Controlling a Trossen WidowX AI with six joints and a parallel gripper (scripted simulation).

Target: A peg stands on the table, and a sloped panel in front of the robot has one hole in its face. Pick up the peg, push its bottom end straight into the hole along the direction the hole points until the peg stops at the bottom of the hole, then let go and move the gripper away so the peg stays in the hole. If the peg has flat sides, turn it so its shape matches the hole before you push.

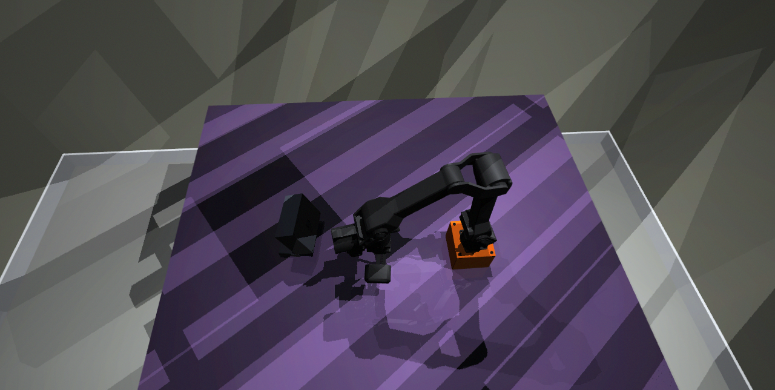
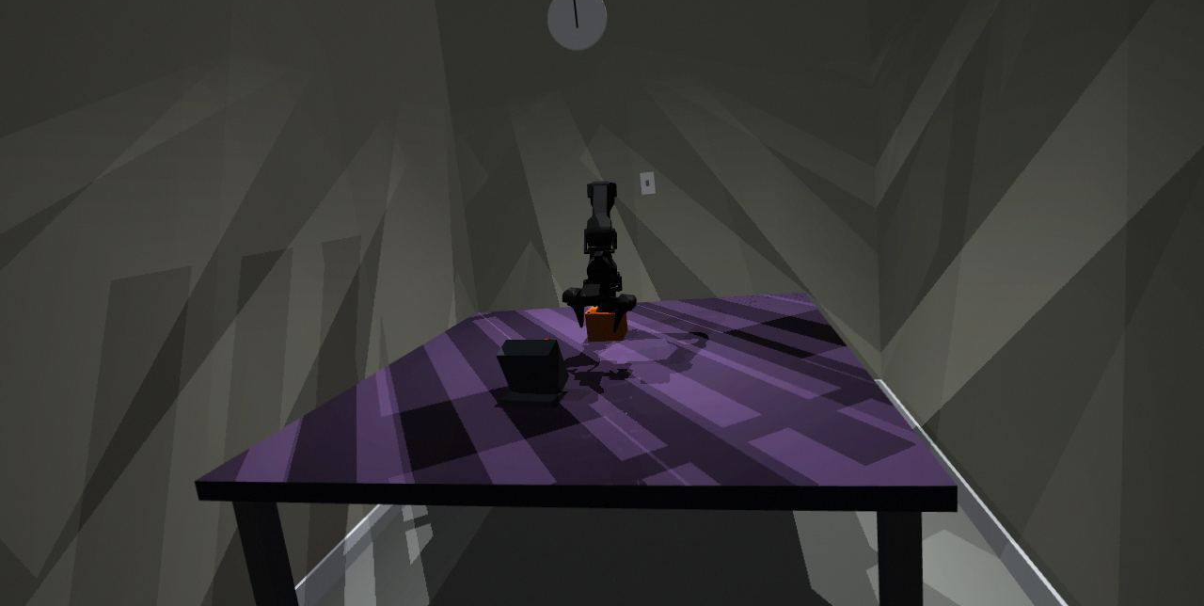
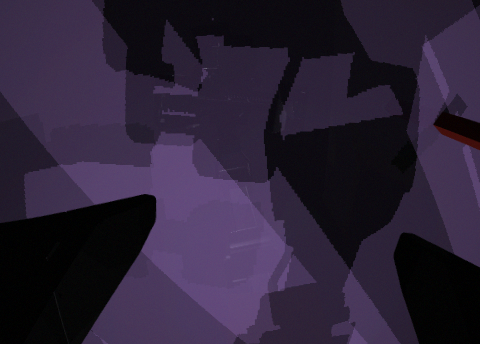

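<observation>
My gripper tip is 14 cm to the left of the red square peg and 4 cm above it. The rest, counted from my gripper tip: foot 23 cm ahead, 14 cm to the right, 9 cm below; grey sloped panel 21 cm ahead, 13 cm to the right, 2 cm below.
</observation>
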